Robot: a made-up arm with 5 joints.
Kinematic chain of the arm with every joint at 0, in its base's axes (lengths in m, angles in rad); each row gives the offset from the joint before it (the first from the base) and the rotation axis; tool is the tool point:
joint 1: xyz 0 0 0.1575 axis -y
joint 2: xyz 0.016 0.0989 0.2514 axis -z
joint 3: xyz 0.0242 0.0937 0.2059 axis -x
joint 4: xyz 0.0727 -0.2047 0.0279 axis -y
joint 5: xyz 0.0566 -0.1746 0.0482 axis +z
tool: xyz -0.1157 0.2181 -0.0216
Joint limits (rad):
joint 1: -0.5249..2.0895
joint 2: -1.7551..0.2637
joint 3: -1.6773..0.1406
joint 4: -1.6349..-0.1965
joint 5: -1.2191..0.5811
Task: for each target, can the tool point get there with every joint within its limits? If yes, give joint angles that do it. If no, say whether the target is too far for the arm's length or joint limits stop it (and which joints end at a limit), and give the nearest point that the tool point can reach.
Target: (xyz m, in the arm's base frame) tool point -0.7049 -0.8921 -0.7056
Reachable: no: too far | nearest point -0.5260 -0.0962 -0.1311 | short by 0.998 m
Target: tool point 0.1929 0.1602 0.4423
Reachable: yes | joints -0.3068 -0.5338 -1.3718 -0.5103 -0.2171
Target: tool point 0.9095 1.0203 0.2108
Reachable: no: too far | nearest point 0.4348 0.3595 0.4564 | short by 0.850 m
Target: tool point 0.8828 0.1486 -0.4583
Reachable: no: joint limits stop it (at a limit: joint 1, joint 2, joint 3, joint 5) | nearest point 0.4399 0.1461 0.2089 | short by 0.801 m
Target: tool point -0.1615 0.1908 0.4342
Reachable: yes | joints 0.7172 -1.5133 -1.3683 -1.1636 0.0424
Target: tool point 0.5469 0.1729 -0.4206
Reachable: no: joint limits stop it (at a limit: joint 1, joint 2, joint 3, joint 5) | nearest point 0.4397 0.1444 0.2088 | short by 0.639 m
